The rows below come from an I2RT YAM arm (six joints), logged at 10 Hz.
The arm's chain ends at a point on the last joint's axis. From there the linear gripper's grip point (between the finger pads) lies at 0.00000 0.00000 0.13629 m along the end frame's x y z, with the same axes.
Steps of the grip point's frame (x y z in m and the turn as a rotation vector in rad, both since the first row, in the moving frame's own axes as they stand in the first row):
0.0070, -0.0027, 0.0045, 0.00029, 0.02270, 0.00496
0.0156, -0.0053, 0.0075, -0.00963, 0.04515, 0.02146
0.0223, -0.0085, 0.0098, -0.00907, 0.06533, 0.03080
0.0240, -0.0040, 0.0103, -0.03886, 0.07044, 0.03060
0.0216, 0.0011, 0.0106, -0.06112, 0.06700, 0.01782
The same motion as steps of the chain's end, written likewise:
0.0039, -0.0027, 0.0045, 0.00029, 0.02270, 0.00496
0.0095, -0.0067, 0.0076, -0.00963, 0.04515, 0.02146
0.0134, -0.0099, 0.0101, -0.00907, 0.06533, 0.03080
0.0145, -0.0094, 0.0107, -0.03886, 0.07044, 0.03060
0.0126, -0.0073, 0.0112, -0.06112, 0.06700, 0.01782

